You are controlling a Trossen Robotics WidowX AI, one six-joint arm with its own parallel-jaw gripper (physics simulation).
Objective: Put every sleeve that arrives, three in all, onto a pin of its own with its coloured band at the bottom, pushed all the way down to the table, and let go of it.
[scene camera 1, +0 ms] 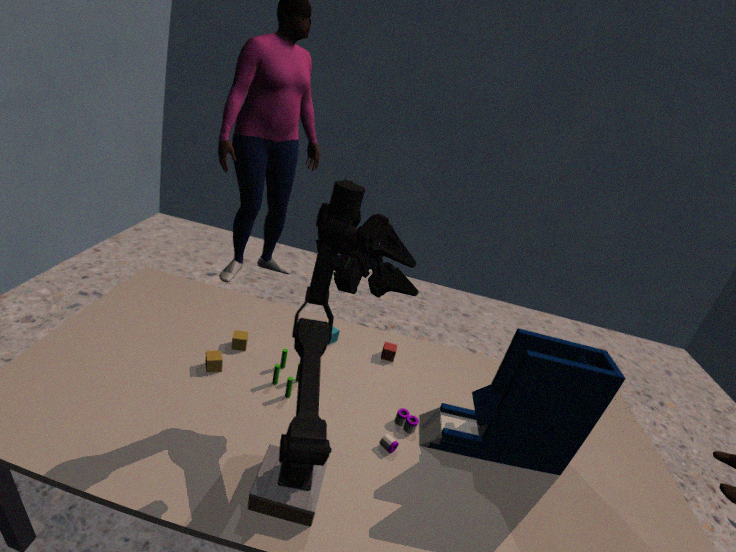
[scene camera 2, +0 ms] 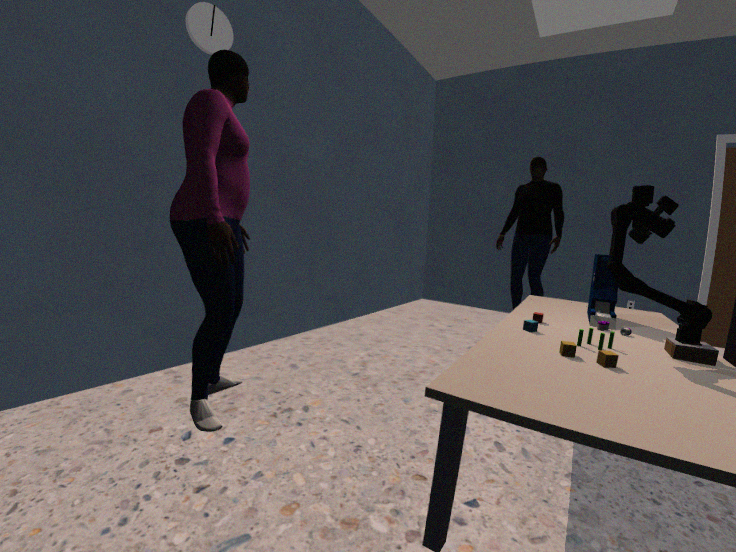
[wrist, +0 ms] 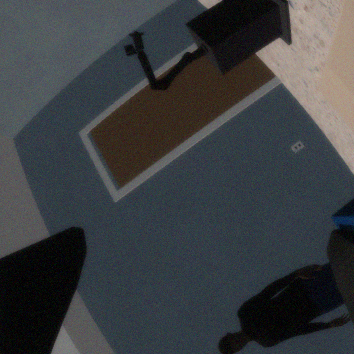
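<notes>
Two sleeves point(scene camera 1: 402, 417) point(scene camera 1: 411, 423) stand upright side by side on the table, purple bands on top, in front of the blue chute; they overlap as a purple-topped pair point(scene camera 2: 602, 325) in scene camera 2. A third, pale sleeve point(scene camera 1: 388, 443) point(scene camera 2: 626, 330) lies on its side near them, its purple end toward the lower right in scene camera 1. Several thin green pins point(scene camera 1: 276, 374) point(scene camera 2: 601, 341) stand bare; the arm partly hides that group in scene camera 1. My gripper point(scene camera 1: 416, 278) point(scene camera 2: 658, 220) point(wrist: 211, 243) is open and empty, high above the table.
The blue chute point(scene camera 1: 535, 409) point(scene camera 2: 603, 279) stands right of the sleeves. Two yellow blocks point(scene camera 1: 239, 340) point(scene camera 1: 214, 361), a red block point(scene camera 1: 389, 351) and a teal block point(scene camera 1: 334, 335) lie around the pins. A person in pink point(scene camera 1: 273, 89) point(scene camera 2: 208, 160) stands beyond the table.
</notes>
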